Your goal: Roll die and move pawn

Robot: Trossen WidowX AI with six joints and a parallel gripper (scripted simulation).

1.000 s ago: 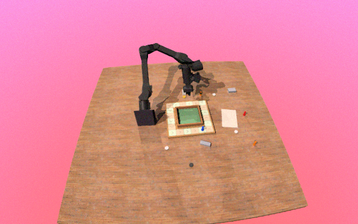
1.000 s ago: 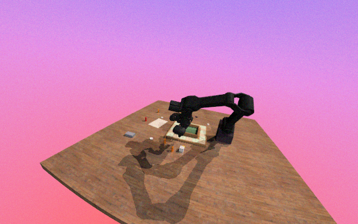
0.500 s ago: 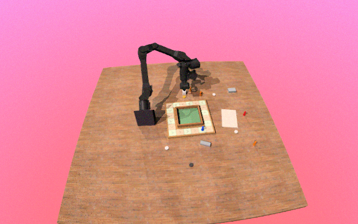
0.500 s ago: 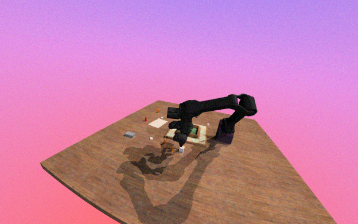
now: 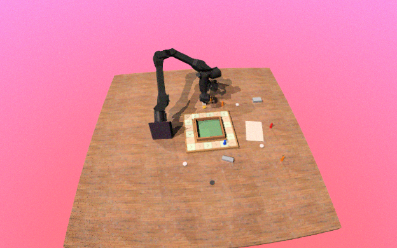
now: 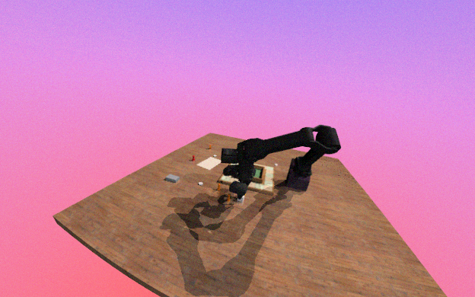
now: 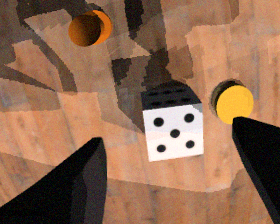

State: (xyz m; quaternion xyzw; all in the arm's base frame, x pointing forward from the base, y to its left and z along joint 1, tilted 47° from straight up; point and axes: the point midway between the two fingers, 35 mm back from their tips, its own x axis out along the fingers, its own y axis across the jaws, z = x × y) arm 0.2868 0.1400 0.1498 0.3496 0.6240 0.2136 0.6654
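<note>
Right now my gripper tip is 2 cm above the die. Also, from my gripper tip: white card (25 cm ahead, 28 cm to the right, 3 cm below); then blue pawn (5 cm ahead, 35 cm to the right); then yellow disc (1 cm behind, 4 cm to the right, 3 cm below).
</note>
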